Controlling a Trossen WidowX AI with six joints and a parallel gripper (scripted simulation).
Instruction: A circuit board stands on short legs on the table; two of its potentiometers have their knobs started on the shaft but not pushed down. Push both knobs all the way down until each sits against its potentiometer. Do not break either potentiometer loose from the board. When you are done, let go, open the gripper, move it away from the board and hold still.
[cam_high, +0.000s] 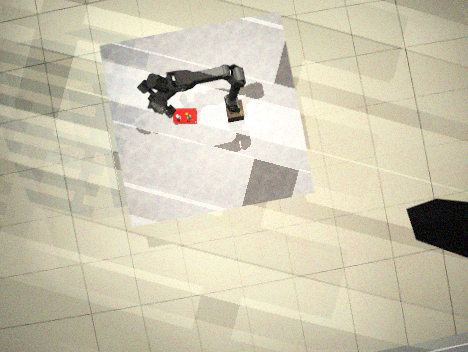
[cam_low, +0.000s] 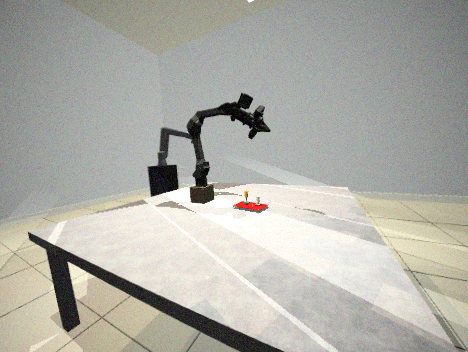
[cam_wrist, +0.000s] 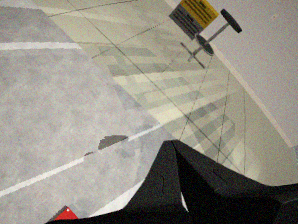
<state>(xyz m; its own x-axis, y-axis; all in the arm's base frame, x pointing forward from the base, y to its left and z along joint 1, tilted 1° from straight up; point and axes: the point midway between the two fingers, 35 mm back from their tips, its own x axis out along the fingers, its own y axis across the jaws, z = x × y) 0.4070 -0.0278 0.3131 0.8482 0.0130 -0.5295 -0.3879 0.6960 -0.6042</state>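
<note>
The yellow-brown knob is 13 cm behind my gripper tip, 3 cm to the right of it and 32 cm below it. From my gripper tip the other things lie so: round grey knob: 6 cm behind, 5 cm to the right, 35 cm below.
</note>
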